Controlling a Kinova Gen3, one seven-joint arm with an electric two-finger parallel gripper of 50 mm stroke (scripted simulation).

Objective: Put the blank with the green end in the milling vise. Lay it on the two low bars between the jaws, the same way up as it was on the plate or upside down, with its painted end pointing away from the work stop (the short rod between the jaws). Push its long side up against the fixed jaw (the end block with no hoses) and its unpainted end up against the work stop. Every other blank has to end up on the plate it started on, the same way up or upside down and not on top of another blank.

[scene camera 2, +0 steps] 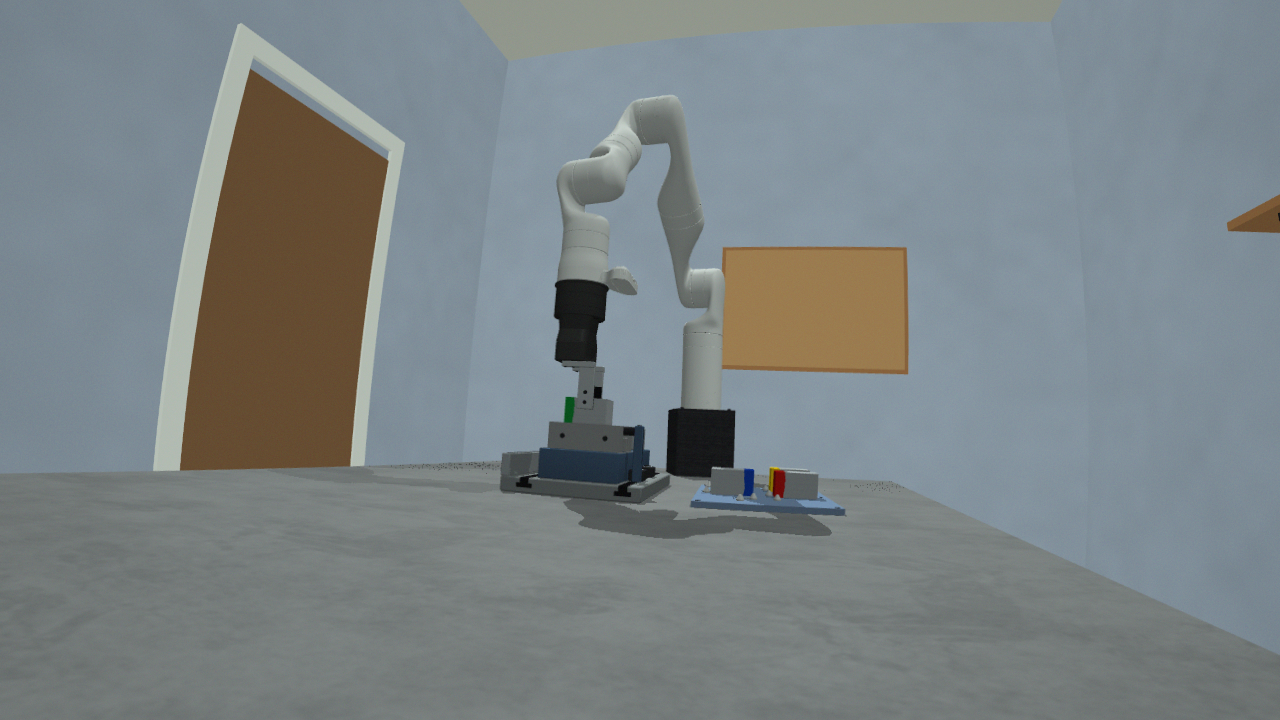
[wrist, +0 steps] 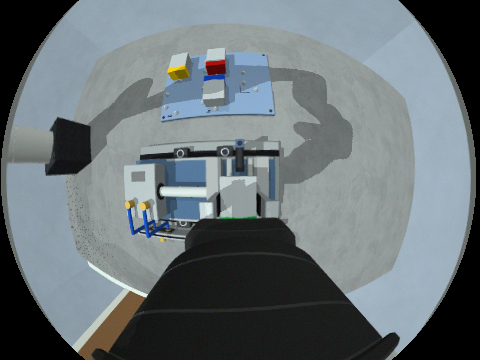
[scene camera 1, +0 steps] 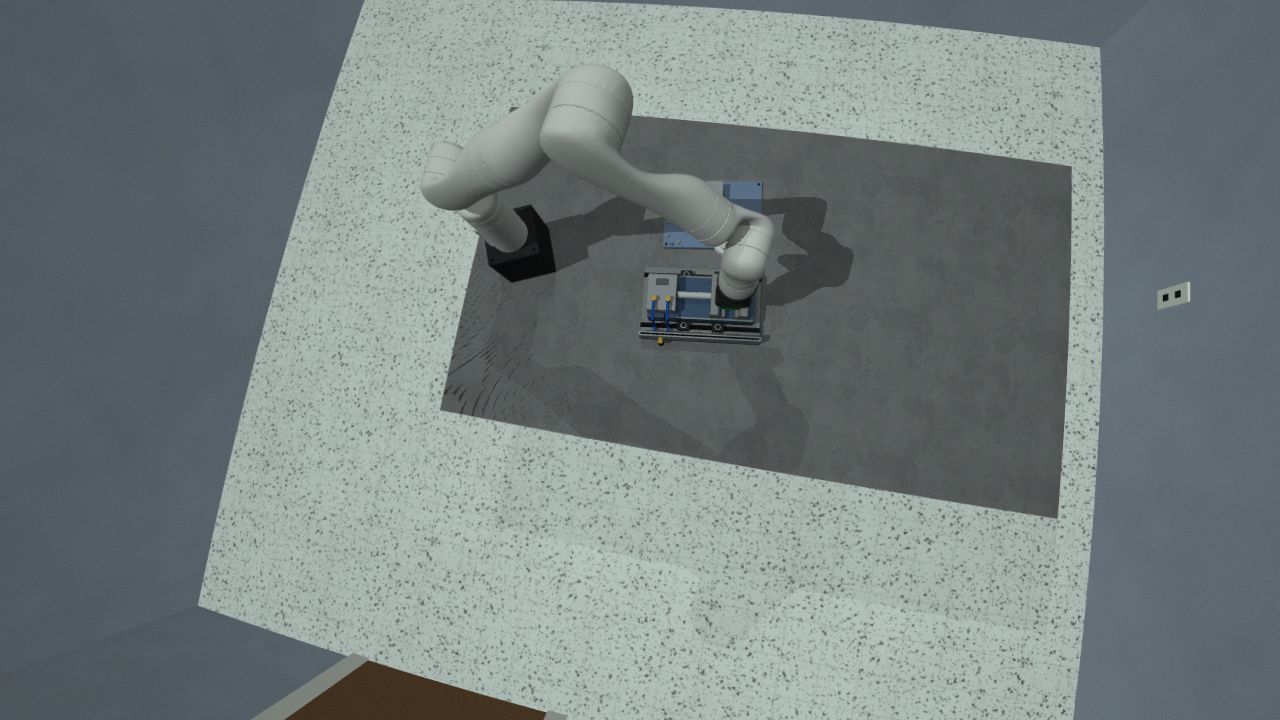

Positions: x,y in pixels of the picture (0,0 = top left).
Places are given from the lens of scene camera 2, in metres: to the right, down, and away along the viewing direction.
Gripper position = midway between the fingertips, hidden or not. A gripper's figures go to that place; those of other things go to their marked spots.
my gripper (scene camera 2: 589,409): -0.07, 0.07, 0.85
red-ended blank (scene camera 2: 790,484): 0.21, 0.17, 0.81
